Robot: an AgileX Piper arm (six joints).
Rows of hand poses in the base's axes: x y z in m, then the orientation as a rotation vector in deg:
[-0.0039 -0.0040 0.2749 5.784 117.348 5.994]
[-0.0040 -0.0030 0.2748 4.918 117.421 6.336]
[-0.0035 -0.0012 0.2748 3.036 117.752 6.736]
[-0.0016 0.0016 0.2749 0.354 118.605 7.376]
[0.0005 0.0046 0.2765 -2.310 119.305 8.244]
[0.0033 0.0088 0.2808 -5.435 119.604 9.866]
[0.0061 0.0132 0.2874 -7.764 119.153 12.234]
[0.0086 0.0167 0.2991 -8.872 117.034 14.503]
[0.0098 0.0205 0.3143 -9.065 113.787 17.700]
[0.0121 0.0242 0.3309 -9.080 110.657 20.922]
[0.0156 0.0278 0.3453 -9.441 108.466 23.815]
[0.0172 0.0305 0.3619 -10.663 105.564 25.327]
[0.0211 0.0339 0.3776 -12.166 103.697 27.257]
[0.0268 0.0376 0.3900 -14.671 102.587 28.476]
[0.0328 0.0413 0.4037 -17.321 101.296 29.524]
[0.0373 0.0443 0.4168 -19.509 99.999 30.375]
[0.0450 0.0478 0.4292 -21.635 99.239 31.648]
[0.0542 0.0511 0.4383 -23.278 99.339 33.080]
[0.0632 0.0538 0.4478 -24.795 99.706 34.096]
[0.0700 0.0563 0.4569 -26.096 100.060 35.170]
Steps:
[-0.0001 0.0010 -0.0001 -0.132 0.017 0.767]
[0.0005 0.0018 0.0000 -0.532 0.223 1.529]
[0.0019 0.0028 0.0001 -0.715 0.730 2.222]
[0.0021 0.0030 0.0016 -0.534 0.624 2.291]
[0.0028 0.0042 0.0043 -0.164 0.297 2.919]
[0.0028 0.0044 0.0066 0.758 -0.306 2.649]
[0.0025 0.0035 0.0117 1.385 -1.882 1.729]
[0.0012 0.0038 0.0152 2.600 -2.793 1.497]
[0.0023 0.0037 0.0166 2.716 -2.600 1.428]
[0.0035 0.0036 0.0144 2.191 -1.708 1.582]
[0.0016 0.0027 0.0166 0.994 -2.687 1.481]
[0.0039 0.0034 0.0157 0.918 -1.613 1.970]
[0.0057 0.0037 0.0124 -0.234 -1.113 2.323]
[0.0060 0.0037 0.0137 -0.381 -1.303 2.341]
[0.0045 0.0030 0.0131 -0.269 -1.269 1.938]
[0.0077 0.0035 0.0124 -0.129 -0.619 2.145]
[0.0092 0.0033 0.0091 -0.033 0.310 1.905]
[0.0090 0.0027 0.0095 -0.306 0.468 1.583]
[0.0068 0.0025 0.0091 -0.155 0.510 1.465]

